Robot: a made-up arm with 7 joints. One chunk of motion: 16 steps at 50 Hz.
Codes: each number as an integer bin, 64 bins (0 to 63) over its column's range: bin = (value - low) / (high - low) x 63, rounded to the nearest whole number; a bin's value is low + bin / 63 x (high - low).
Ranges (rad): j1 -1.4..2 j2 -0.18..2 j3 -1.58..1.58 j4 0..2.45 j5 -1.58..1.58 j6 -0.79..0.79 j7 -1.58..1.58
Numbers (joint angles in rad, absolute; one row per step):
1: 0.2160 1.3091 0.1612 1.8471 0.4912 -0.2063 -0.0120
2: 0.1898 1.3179 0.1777 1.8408 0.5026 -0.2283 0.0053
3: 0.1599 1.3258 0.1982 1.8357 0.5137 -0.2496 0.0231
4: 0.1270 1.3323 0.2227 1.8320 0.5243 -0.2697 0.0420
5: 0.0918 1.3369 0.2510 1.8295 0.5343 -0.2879 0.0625
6: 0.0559 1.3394 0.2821 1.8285 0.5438 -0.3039 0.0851
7: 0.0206 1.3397 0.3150 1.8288 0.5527 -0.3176 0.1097
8: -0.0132 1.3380 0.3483 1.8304 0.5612 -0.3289 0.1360
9: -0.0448 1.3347 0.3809 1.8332 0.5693 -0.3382 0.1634
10: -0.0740 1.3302 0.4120 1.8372 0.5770 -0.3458 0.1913
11: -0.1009 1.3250 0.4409 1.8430 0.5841 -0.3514 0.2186
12: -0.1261 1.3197 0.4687 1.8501 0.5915 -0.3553 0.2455
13: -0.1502 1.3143 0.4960 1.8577 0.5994 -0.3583 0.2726
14: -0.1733 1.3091 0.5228 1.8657 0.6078 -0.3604 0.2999
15: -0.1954 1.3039 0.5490 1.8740 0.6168 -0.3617 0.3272
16: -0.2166 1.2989 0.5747 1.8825 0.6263 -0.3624 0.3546
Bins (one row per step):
1: 30 43 35 47 41 23 31
2: 29 43 35 47 42 22 32
3: 29 44 35 47 42 22 32
4: 28 44 36 47 42 21 32
5: 28 44 37 47 42 20 33
6: 27 44 37 47 42 19 33
7: 26 44 38 47 43 19 34
8: 26 44 38 47 43 18 34
9: 25 44 39 47 43 18 35
10: 25 44 40 47 43 18 35
11: 24 43 40 47 43 17 36
12: 24 43 41 48 43 17 36
13: 23 43 41 48 43 17 37
14: 23 43 42 48 44 17 37
15: 22 43 42 48 44 17 38
16: 22 43 43 48 44 17 39

